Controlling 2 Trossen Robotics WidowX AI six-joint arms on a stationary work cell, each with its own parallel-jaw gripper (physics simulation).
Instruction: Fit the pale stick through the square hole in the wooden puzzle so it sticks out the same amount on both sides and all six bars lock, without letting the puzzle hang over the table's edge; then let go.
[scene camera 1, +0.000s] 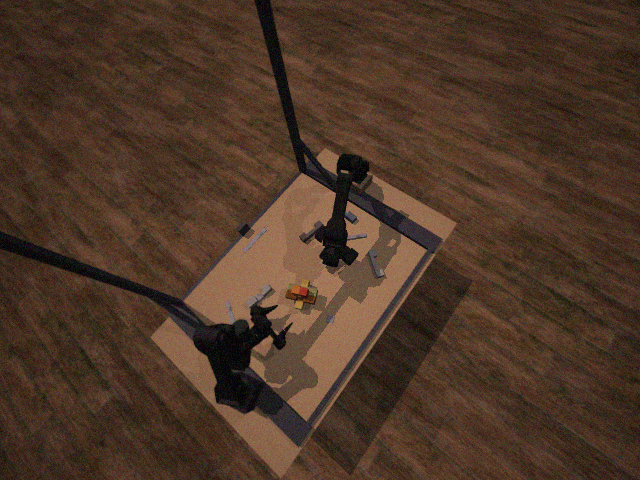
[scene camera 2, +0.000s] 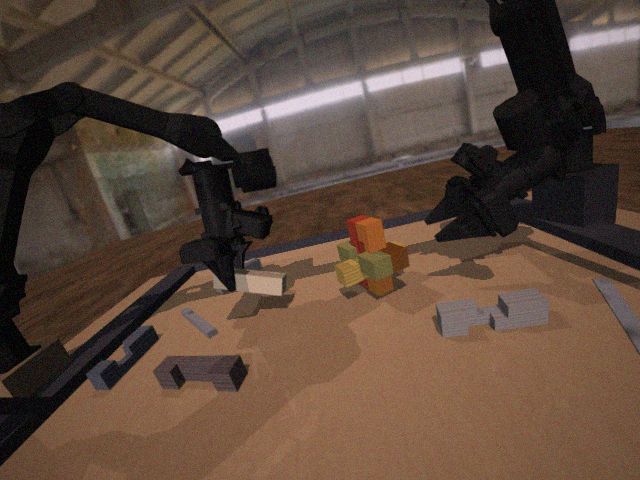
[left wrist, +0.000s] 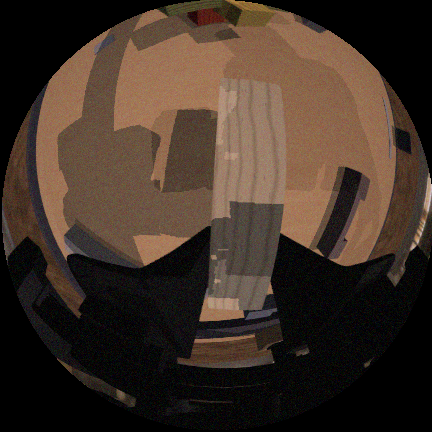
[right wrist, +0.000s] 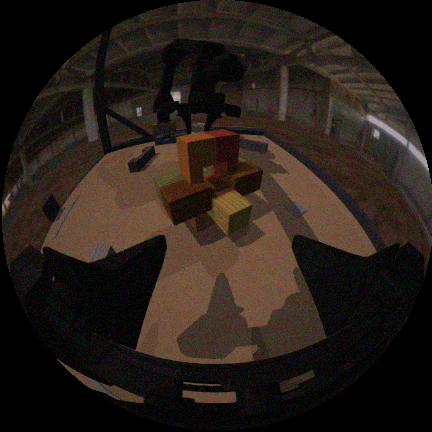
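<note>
The pale stick is held level by my left gripper, which is shut on it near one end, a little above the table. The coloured wooden puzzle stands on the table, apart from the stick, with orange, red, green, brown and yellow bars. A small opening shows between its upper bars in the right wrist view. Part of the puzzle shows at the top of the left wrist view. My right gripper is open and empty, beside the puzzle and not touching it.
A grey notched block lies near the puzzle. A dark brown notched block, a blue-grey notched block and a small grey bar lie nearer the left arm. A dark rail runs along the table's edge.
</note>
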